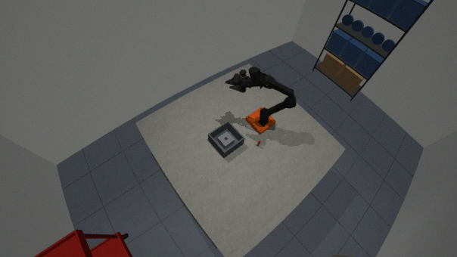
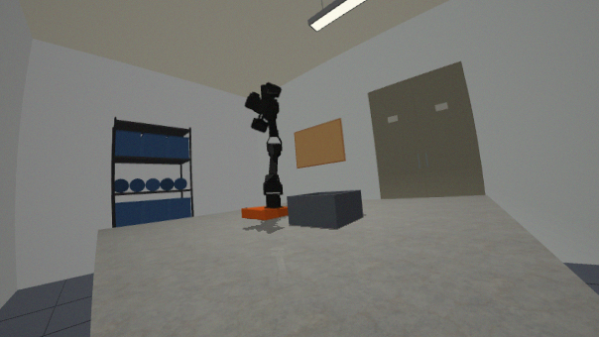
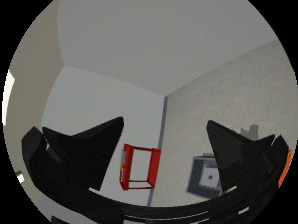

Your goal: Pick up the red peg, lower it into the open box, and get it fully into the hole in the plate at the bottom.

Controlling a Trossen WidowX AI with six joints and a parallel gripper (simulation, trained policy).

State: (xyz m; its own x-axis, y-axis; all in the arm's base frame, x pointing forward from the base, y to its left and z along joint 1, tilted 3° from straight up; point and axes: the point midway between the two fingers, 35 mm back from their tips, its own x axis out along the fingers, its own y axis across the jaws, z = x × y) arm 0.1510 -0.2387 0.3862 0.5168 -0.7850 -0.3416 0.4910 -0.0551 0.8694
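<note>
Now: gripper tip 340 mm to the right of the red peg and 380 mm above it. Round my gripper tip: grey box 140 mm ahead, 130 mm to the left, 390 mm below.
</note>
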